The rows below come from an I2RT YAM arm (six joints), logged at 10 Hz.
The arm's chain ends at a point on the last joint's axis. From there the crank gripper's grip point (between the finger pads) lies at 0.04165 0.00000 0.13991 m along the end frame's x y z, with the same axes.
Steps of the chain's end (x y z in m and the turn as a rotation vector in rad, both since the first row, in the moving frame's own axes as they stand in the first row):
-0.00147, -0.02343, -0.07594, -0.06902, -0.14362, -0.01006
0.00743, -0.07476, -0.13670, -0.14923, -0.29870, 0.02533
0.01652, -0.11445, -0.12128, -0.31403, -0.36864, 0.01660
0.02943, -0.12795, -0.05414, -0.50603, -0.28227, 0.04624
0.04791, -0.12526, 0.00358, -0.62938, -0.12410, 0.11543
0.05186, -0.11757, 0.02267, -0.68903, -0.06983, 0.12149
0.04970, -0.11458, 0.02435, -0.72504, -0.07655, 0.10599
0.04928, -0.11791, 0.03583, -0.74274, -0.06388, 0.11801
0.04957, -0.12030, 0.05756, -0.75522, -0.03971, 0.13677
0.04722, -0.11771, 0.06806, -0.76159, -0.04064, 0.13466
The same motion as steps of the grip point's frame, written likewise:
-0.02186, -0.01392, -0.07174, -0.06902, -0.14362, -0.01006
-0.03570, -0.05284, -0.13230, -0.14923, -0.29870, 0.02533
-0.03620, -0.06960, -0.12271, -0.31403, -0.36864, 0.01660
-0.01112, -0.05725, -0.06634, -0.50603, -0.28227, 0.04624
0.02627, -0.03823, -0.02085, -0.62938, -0.12410, 0.11543
0.03686, -0.02387, -0.00852, -0.68903, -0.06983, 0.12149
0.03446, -0.01748, -0.00980, -0.72504, -0.07655, 0.10599
0.03496, -0.01868, -0.00056, -0.74274, -0.06388, 0.11801
0.03727, -0.01935, 0.01893, -0.75522, -0.03971, 0.13677
0.03487, -0.01618, 0.02886, -0.76159, -0.04064, 0.13466

